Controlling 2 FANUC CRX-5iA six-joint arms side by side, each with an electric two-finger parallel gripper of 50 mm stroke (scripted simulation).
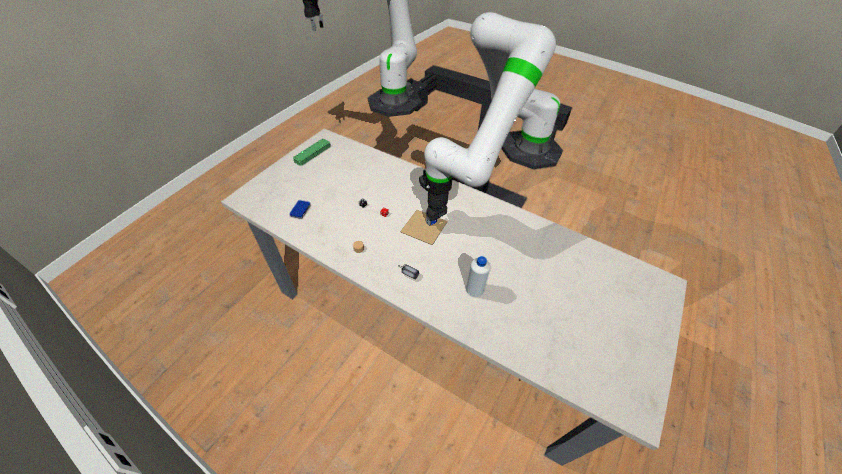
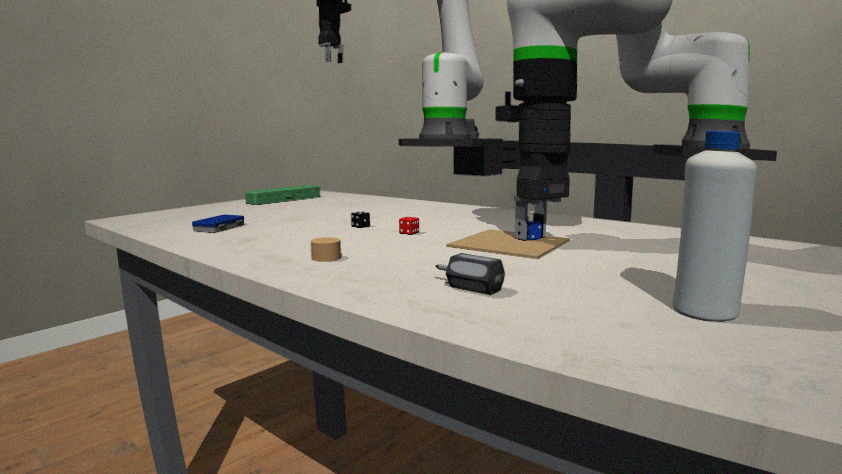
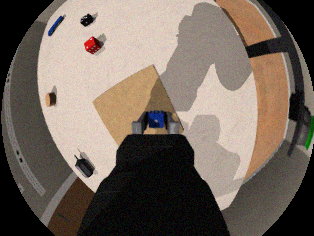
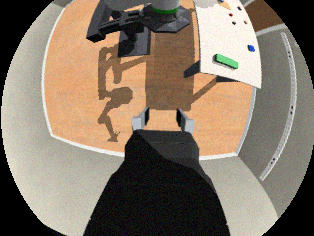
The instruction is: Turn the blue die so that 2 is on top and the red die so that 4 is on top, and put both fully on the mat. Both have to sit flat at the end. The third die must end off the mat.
white bottle: image 1; image 2; not seen in image 3 (hidden by my left gripper); not seen in image 4 (out of frame)
same spot on white bottle: [image 2: 719, 188] = [image 1: 476, 276]
